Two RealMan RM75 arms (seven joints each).
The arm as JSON. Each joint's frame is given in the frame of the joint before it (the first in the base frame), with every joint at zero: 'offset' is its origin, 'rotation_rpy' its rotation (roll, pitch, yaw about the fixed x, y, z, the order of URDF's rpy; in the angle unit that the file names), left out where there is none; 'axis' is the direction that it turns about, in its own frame. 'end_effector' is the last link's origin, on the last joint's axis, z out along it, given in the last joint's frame.
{
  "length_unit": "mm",
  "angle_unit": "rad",
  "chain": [
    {
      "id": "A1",
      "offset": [
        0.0,
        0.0,
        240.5
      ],
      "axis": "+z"
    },
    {
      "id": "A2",
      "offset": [
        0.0,
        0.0,
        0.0
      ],
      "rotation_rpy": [
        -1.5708,
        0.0,
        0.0
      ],
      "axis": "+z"
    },
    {
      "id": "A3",
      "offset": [
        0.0,
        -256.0,
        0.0
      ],
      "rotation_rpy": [
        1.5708,
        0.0,
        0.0
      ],
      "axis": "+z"
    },
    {
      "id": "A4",
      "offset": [
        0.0,
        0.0,
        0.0
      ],
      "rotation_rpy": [
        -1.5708,
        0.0,
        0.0
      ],
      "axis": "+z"
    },
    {
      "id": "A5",
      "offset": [
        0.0,
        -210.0,
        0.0
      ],
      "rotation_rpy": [
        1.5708,
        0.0,
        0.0
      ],
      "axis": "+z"
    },
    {
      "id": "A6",
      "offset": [
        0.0,
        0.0,
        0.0
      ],
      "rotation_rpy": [
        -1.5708,
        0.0,
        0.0
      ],
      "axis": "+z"
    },
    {
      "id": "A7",
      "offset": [
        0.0,
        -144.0,
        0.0
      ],
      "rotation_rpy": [
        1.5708,
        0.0,
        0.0
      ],
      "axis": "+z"
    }
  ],
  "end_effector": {
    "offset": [
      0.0,
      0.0,
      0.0
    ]
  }
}
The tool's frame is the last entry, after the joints.
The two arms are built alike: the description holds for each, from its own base.
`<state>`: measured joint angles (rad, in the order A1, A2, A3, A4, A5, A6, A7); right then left.
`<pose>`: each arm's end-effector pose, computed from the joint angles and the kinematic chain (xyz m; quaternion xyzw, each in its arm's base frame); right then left.
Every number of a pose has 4 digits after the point. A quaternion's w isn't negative.
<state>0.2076 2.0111 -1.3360 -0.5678 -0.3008 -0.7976 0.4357 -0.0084 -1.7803 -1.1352 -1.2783 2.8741 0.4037 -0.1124</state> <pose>0.3718 0.3341 0.0681 -0.6897 0.2542 0.2338 0.6365 -0.2659 0.3201 0.0490 -0.7855 -0.1764 -0.2313 0.5463</pose>
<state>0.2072 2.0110 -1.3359 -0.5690 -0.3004 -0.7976 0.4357 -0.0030 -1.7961 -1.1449 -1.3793 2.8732 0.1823 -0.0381</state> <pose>0.3717 0.3341 0.0684 -0.6894 0.2540 0.2341 0.6367 -0.2588 0.3224 0.0391 -0.8036 -0.1891 -0.1702 0.5381</pose>
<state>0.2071 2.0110 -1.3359 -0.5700 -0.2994 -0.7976 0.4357 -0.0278 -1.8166 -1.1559 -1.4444 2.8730 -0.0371 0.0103</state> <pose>0.3715 0.3342 0.0686 -0.6891 0.2538 0.2346 0.6370 -0.2528 0.3273 0.0278 -0.8212 -0.2062 -0.1108 0.5204</pose>
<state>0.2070 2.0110 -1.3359 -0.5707 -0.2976 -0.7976 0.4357 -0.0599 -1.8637 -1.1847 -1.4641 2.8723 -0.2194 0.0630</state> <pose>0.3714 0.3343 0.0689 -0.6884 0.2540 0.2352 0.6374 -0.2504 0.3324 0.0152 -0.8308 -0.2270 -0.0602 0.5046</pose>
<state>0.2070 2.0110 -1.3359 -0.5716 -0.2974 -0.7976 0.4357 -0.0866 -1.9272 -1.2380 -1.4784 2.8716 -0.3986 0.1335</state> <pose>0.3712 0.3345 0.0691 -0.6884 0.2537 0.2355 0.6375 -0.2485 0.3357 0.0053 -0.8358 -0.2498 -0.0123 0.4889</pose>
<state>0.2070 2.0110 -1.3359 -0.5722 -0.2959 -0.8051 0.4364 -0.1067 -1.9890 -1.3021 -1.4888 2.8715 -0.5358 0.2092</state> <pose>0.3701 0.3346 0.0696 -0.6880 0.2514 0.2390 0.6375 -0.2459 0.3381 0.0002 -0.8380 -0.2659 0.0214 0.4760</pose>
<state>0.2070 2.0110 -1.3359 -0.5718 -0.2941 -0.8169 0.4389 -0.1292 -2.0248 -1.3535 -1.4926 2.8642 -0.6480 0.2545</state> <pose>0.3686 0.3345 0.0702 -0.6874 0.2488 0.2444 0.6371 -0.2459 0.3392 -0.0018 -0.8396 -0.2842 0.0473 0.4605</pose>
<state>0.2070 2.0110 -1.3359 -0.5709 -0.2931 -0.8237 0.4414 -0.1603 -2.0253 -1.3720 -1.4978 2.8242 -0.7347 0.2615</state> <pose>0.3679 0.3344 0.0704 -0.6869 0.2480 0.2476 0.6367 -0.2420 0.3403 -0.0036 -0.8446 -0.3027 0.0569 0.4379</pose>
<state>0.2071 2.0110 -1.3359 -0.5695 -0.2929 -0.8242 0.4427 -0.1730 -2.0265 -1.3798 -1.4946 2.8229 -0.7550 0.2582</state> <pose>0.3681 0.3342 0.0702 -0.6867 0.2488 0.2479 0.6364 -0.2410 0.3420 -0.0034 -0.8446 -0.3066 0.0604 0.4348</pose>
